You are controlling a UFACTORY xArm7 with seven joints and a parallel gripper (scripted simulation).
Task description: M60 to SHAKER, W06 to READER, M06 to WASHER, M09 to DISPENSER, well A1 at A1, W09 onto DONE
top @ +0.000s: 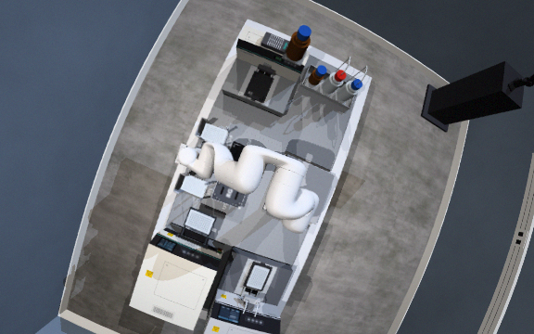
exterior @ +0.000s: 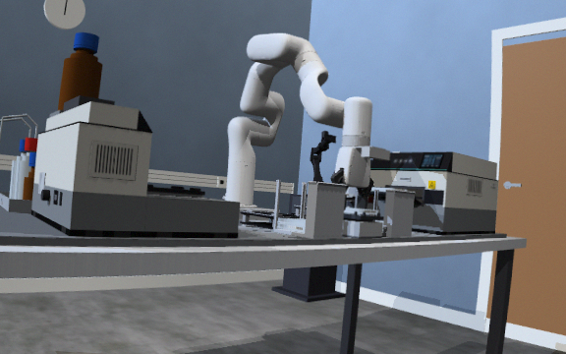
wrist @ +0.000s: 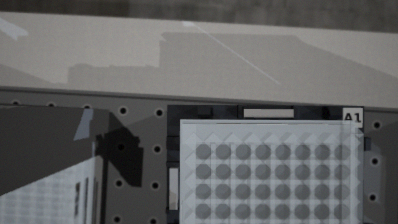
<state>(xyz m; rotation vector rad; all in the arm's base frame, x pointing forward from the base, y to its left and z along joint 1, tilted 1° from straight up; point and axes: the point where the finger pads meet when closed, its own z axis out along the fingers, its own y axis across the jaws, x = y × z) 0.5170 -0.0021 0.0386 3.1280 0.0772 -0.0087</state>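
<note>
My hand is 1 cm above the plate M60. From my hand the other things lie so: black nest N6: 19 cm behind, 10 cm to the right, 4 cm below; yellow warning label: 39 cm to the left, 8 cm above; grey regrip nest RG: 20 cm behind, 11 cm to the left, 2 cm below.
</note>
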